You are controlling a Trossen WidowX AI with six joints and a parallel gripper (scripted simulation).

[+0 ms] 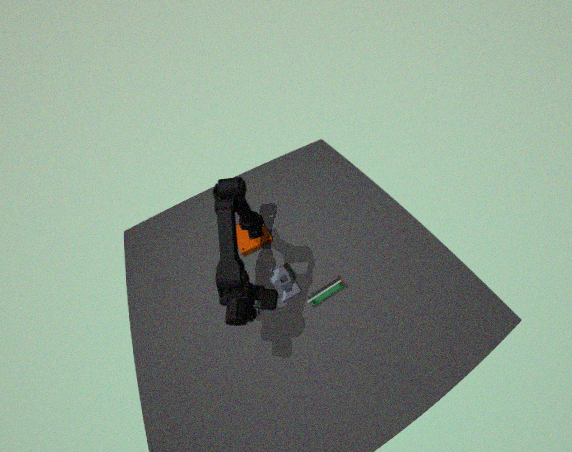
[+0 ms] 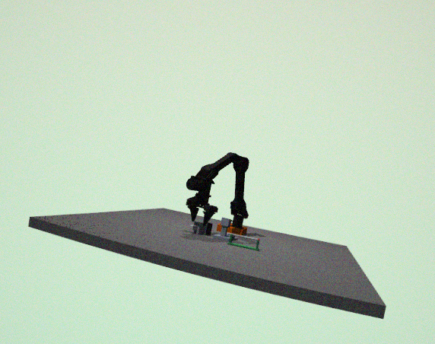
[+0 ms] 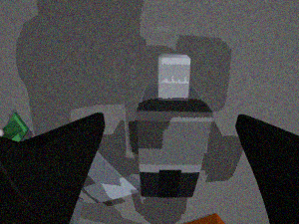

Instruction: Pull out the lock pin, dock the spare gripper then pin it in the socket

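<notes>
Right now my gripper tip is 2 cm past the spare gripper, 2 cm above it and 1 cm to the right of it. Round my gripper tip: green rest (26 cm to the left, 3 cm below, 3 cm ahead); grey mount (13 cm to the left, 5 cm behind).
</notes>
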